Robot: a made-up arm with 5 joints.
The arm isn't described. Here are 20 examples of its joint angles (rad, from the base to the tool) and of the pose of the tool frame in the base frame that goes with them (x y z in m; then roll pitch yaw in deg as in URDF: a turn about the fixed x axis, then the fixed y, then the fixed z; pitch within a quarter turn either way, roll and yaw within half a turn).
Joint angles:
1: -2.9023 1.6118 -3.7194 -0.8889 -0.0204
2: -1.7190 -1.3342 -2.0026 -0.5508 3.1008
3: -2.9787 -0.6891 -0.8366 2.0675 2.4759
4: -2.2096 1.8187 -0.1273 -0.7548 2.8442
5: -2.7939 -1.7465 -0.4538 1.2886 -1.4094
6: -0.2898 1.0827 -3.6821 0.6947 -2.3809
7: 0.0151 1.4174 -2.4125 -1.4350 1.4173
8: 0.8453 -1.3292 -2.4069 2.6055 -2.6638
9: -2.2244 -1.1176 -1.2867 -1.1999 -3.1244
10: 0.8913 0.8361 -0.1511 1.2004 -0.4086
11: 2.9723 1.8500 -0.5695 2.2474 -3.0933
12: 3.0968 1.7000 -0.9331 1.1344 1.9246
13: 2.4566 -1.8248 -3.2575 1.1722 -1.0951
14: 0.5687 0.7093 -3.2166 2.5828 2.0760
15: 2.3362 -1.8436 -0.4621 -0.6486 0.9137
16: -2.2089 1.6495 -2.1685 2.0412 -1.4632
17: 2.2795 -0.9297 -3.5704 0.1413 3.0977
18: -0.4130 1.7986 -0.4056 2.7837 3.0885
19: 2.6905 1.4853 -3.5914 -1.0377 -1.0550
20: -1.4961 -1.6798 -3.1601 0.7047 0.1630
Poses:
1: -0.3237 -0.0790 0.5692 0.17 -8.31 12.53
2: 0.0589 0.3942 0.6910 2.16 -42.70 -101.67
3: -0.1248 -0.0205 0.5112 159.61 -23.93 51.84
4: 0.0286 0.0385 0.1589 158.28 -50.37 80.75
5: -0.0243 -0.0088 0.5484 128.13 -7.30 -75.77
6: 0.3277 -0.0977 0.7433 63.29 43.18 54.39
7: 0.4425 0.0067 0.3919 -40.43 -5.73 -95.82
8: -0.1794 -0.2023 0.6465 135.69 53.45 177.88
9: 0.0985 0.1287 0.7508 -0.49 -26.50 -126.35
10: -0.0029 -0.0037 0.2554 -50.68 60.77 176.62
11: 0.0233 -0.0040 0.2616 1.12 22.11 173.29
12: -0.0005 0.0000 0.0783 69.91 -19.13 94.27
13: 0.3982 -0.3253 0.2477 -40.68 18.56 -108.92
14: 0.2726 0.1742 0.6386 176.21 -2.09 -86.29
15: 0.0980 -0.1020 0.6317 -8.53 -6.53 6.69
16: -0.1746 -0.2354 0.0825 -92.80 6.16 -36.86
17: 0.3101 -0.3617 0.5077 6.78 -69.59 123.38
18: 0.0323 -0.0142 0.2919 -5.11 59.17 -29.61
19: -0.2930 0.1419 0.5886 -0.11 0.06 -86.29
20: -0.0403 0.5380 0.3062 13.99 55.78 111.05
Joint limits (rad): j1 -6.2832..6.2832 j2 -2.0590..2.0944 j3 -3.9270..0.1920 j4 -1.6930..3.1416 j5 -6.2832..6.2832
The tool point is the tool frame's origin. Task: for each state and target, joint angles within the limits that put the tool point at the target. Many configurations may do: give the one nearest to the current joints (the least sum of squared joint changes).
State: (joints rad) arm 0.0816 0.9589 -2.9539 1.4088 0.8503
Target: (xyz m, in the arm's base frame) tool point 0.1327 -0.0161 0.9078
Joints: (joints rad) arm -0.1208 0.1388 -2.9715 0.7800 0.8503
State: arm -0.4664 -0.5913 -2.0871 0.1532 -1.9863
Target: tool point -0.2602 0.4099 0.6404
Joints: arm -1.0052 -1.2816 -2.6410 0.2792 -1.9863
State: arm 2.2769 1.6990 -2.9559 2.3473 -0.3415
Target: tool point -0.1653 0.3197 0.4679
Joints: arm 2.0480 1.2014 -3.2654 3.0530 -0.3415
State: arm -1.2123 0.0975 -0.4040 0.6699 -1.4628
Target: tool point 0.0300 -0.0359 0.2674
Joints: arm -0.8747 0.1394 0.0338 0.8550 -1.4628
